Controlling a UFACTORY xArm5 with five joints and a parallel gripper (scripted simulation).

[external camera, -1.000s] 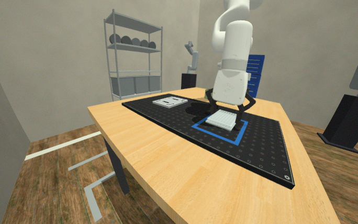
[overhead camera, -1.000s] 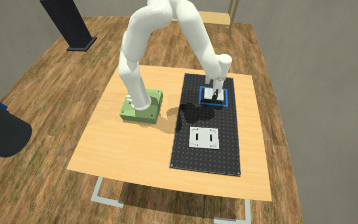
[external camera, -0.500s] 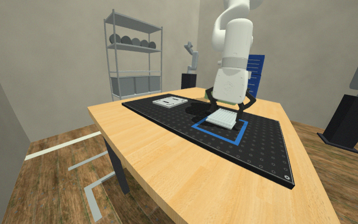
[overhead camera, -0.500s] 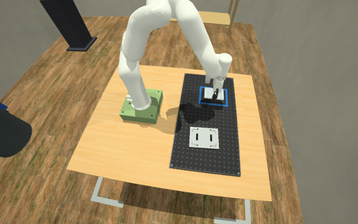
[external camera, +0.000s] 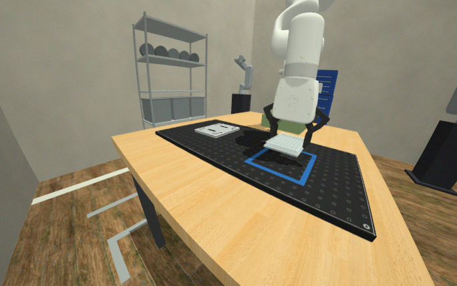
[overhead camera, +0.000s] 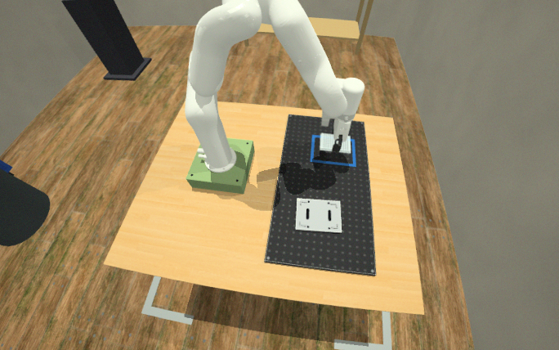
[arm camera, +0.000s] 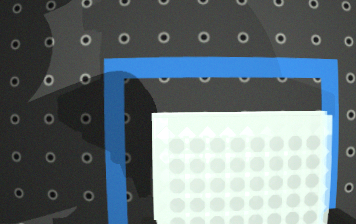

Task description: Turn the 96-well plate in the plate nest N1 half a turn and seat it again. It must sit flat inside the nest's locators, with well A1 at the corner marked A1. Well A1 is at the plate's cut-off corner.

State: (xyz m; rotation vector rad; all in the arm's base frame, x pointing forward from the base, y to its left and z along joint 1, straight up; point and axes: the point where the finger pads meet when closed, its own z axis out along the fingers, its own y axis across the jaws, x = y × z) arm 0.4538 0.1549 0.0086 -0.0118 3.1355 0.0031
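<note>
My gripper is now 32 cm to the left of the plate nest N1, 5 cm past it and 5 cm above it. Also, from my hand: white 96-well plate: 1 cm below.
</note>
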